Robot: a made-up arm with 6 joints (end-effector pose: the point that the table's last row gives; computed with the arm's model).
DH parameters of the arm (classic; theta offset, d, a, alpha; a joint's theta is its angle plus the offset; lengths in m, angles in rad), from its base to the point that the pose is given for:
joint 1: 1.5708 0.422 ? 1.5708
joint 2: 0 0.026 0.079 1.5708
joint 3: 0 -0.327 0.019 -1.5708
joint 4: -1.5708 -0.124 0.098 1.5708
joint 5: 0 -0.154 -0.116 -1.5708
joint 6: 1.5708 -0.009 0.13 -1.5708
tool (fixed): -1.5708 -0.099 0 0
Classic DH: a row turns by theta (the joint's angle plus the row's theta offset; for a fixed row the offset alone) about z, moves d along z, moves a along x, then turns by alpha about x.
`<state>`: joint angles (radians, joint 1 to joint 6).
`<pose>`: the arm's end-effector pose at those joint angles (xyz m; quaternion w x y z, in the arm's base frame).
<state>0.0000 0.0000 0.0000 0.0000 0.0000 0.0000</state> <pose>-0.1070 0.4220 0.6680 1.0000 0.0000 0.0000 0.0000</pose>
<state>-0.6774 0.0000 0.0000 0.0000 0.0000 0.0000</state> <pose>0.1811 0.3959 0.6680 0.9432 0.0000 0.0000 -0.3323</pose>
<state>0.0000 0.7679 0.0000 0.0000 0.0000 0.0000</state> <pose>-0.1070 0.1439 0.8643 0.9272 0.3746 0.0000 0.0000</pose>
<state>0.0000 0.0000 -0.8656 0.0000 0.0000 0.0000</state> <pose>-0.2909 0.2141 0.6680 0.9078 0.0000 0.0000 0.4194</pose>
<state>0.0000 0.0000 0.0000 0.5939 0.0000 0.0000</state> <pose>-0.1070 0.4187 0.8408 0.9562 0.2926 0.0000 0.0000</pose>
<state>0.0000 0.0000 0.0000 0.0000 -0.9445 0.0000</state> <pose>-0.0895 0.4220 0.6683 0.8905 0.0000 0.4549 0.0000</pose>
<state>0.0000 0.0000 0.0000 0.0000 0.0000 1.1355</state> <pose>-0.1070 0.4366 0.8431 0.8431 0.5377 0.0000 0.0000</pose>
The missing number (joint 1, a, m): 0.04
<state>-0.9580 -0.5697 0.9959 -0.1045 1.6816 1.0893</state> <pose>0.5204 0.2244 0.2927 0.7340 -0.4883 -0.4672 -0.0676</pose>
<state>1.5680 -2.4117 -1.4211 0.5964 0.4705 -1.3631</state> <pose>-0.2279 -0.1507 0.2323 0.2544 0.7906 0.3751 -0.4118</pose>
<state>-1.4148 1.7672 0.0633 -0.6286 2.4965 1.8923</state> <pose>0.0334 0.2614 0.5256 0.2529 -0.3184 -0.8842 0.2300</pose>
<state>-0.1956 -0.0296 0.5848 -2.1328 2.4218 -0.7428</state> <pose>-0.1094 0.0815 0.6313 0.2640 -0.5986 -0.5234 0.5459</pose>
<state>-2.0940 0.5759 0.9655 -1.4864 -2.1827 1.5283</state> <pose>-0.0147 0.1049 0.4135 0.8239 -0.2994 -0.1354 0.4617</pose>
